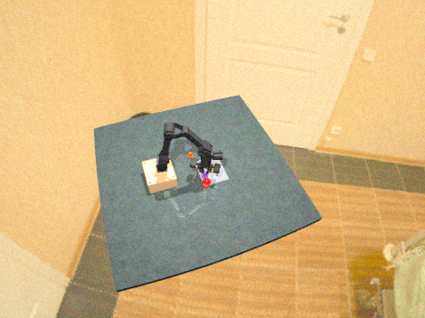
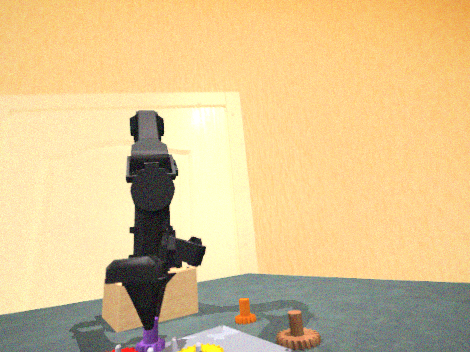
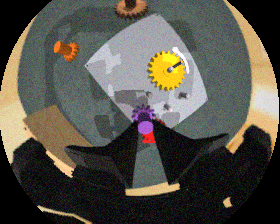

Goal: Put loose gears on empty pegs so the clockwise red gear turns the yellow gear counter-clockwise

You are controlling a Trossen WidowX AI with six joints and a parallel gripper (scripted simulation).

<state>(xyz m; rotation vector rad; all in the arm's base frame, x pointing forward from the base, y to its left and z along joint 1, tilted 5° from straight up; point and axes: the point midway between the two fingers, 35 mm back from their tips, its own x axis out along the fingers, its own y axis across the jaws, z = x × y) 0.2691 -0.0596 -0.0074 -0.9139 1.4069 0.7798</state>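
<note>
Right now the purple gear is 1 cm below my gripper tip. The rest, counted from my gripper tip: red gear (4 cm to the right, 3 cm below); yellow gear (7 cm ahead, 5 cm to the left, 3 cm below); white arrow (11 cm ahead, 5 cm to the left, 3 cm below).
</note>
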